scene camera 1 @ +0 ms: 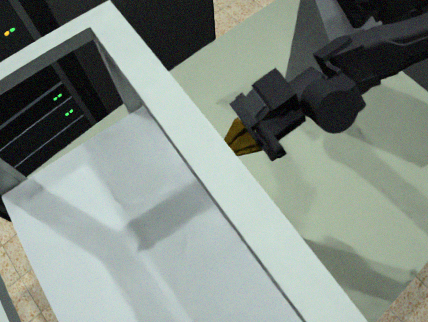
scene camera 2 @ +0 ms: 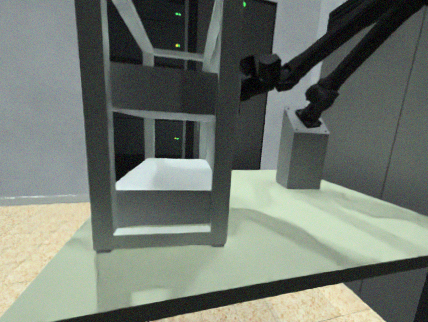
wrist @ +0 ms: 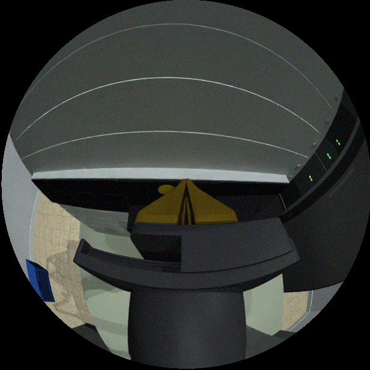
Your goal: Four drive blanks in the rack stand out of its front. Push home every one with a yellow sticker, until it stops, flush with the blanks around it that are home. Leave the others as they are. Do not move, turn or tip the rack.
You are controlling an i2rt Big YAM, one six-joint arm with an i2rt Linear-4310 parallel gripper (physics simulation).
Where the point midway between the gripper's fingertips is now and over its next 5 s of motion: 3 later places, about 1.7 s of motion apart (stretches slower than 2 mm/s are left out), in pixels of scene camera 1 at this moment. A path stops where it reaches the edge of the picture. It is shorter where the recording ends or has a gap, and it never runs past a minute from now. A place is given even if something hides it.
My gripper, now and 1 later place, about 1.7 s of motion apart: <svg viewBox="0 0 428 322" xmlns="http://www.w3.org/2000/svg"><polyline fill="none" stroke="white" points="211,162 282,189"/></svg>
